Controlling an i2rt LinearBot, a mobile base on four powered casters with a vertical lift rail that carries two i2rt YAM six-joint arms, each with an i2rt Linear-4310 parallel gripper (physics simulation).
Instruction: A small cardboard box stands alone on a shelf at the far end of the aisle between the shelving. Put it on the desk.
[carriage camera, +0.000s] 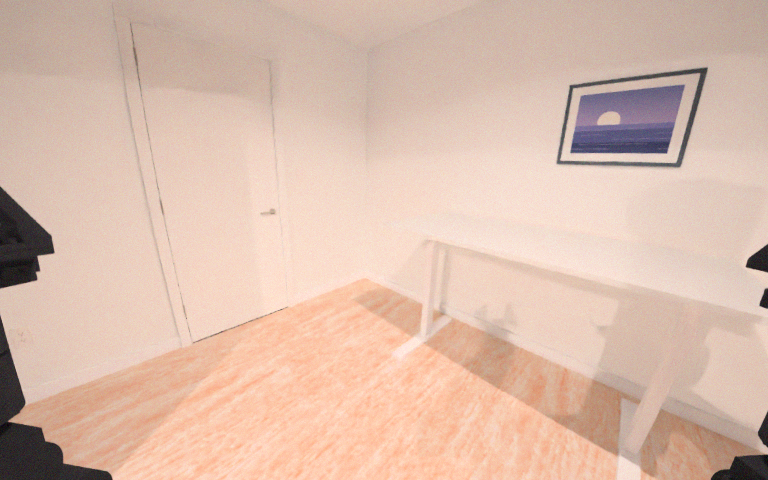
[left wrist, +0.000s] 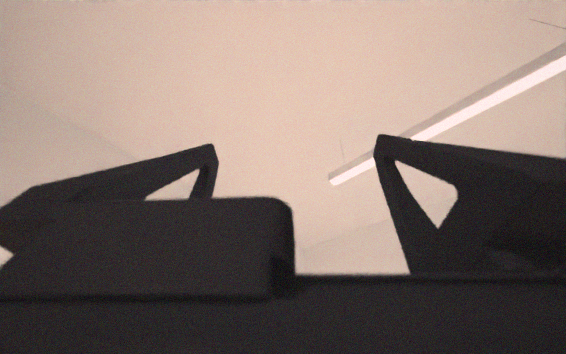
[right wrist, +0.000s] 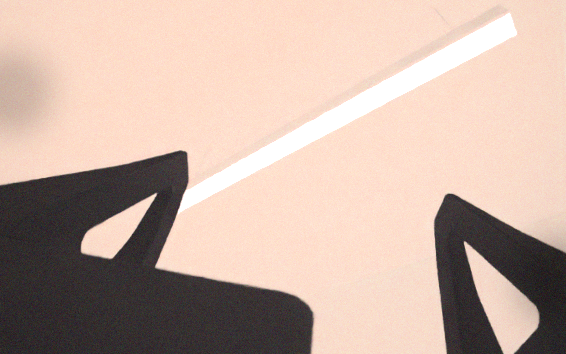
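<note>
The white desk (carriage camera: 538, 243) stands along the wall at the right of the carriage view. Its top shows no object on the part in view. The small cardboard box and the shelving do not show in these views. My left gripper (left wrist: 293, 148) is open and empty, its fingers wide apart against the ceiling in the left wrist view. My right gripper (right wrist: 312, 186) is open and empty, also pointing up toward the ceiling in the right wrist view. Dark parts of both arms show at the left and right edges of the carriage view.
A closed white door (carriage camera: 215, 186) with a lever handle (carriage camera: 268, 212) is in the left wall. A framed sunset picture (carriage camera: 628, 121) hangs above the desk. The desk's legs (carriage camera: 428, 288) stand on feet on the wooden floor (carriage camera: 317, 384). A ceiling light (left wrist: 490, 102) (right wrist: 350, 110) hangs overhead.
</note>
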